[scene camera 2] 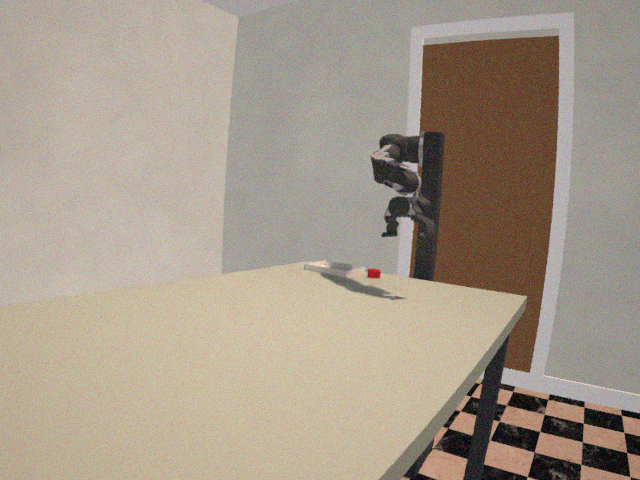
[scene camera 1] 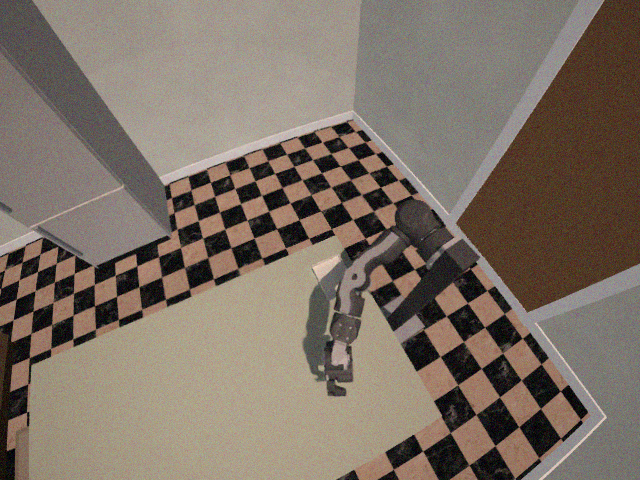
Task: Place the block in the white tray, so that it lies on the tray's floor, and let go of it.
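The red block (scene camera 2: 373, 273) rests on the table in scene camera 2, just right of the white tray, outside it. In scene camera 1 the block does not show; the arm may hide it. The white tray (scene camera 1: 325, 265) (scene camera 2: 314, 267) lies flat near the table's far edge; in scene camera 1 the arm covers part of it. My gripper (scene camera 1: 333, 381) (scene camera 2: 389, 234) is open and empty. It hangs well above the table, higher than the block and, in scene camera 2, slightly right of it. Its fingers overlap in scene camera 2, so their gap is hard to see.
The pale table (scene camera 1: 180, 387) (scene camera 2: 206, 361) bears the tray and block. The arm (scene camera 1: 352, 279) (scene camera 2: 395, 173) reaches over it from a dark post (scene camera 1: 431, 284) (scene camera 2: 432, 206) beside the table edge. The arm's shadow falls across the tray and table. A brown door (scene camera 1: 573, 170) (scene camera 2: 488, 180) stands behind the post.
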